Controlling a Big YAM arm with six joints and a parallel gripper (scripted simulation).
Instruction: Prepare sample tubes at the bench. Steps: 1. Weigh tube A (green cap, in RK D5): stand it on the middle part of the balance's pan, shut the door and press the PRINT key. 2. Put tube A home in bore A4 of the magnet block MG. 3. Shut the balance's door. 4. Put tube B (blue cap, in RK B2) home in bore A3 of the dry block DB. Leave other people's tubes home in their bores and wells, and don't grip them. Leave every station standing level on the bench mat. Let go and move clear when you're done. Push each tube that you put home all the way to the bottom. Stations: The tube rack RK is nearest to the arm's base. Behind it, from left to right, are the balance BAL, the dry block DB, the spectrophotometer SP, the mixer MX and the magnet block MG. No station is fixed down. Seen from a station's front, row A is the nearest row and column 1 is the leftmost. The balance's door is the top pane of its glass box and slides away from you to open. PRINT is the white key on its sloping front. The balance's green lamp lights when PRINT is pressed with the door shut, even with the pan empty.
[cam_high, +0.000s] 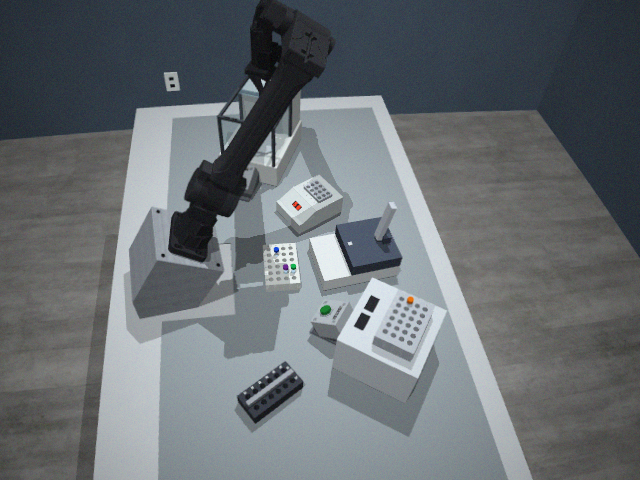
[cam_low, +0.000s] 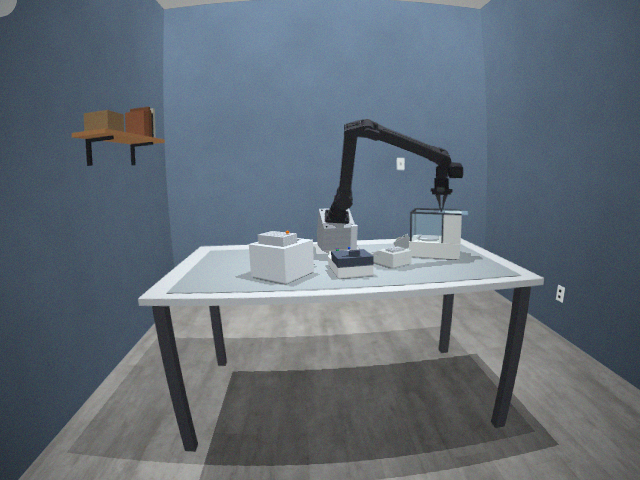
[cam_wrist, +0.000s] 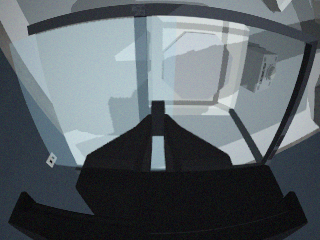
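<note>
My gripper is now 10 mm short of the balance door, 30 mm to the right of it and 10 mm above it. Also, from my hand: white tube rack 40 mm ahead, 470 mm to the right, 210 mm below; then dry block DB 130 mm ahead, 270 mm to the right, 190 mm below; then tube B 30 mm ahead, 440 mm to the right, 200 mm below.
</note>
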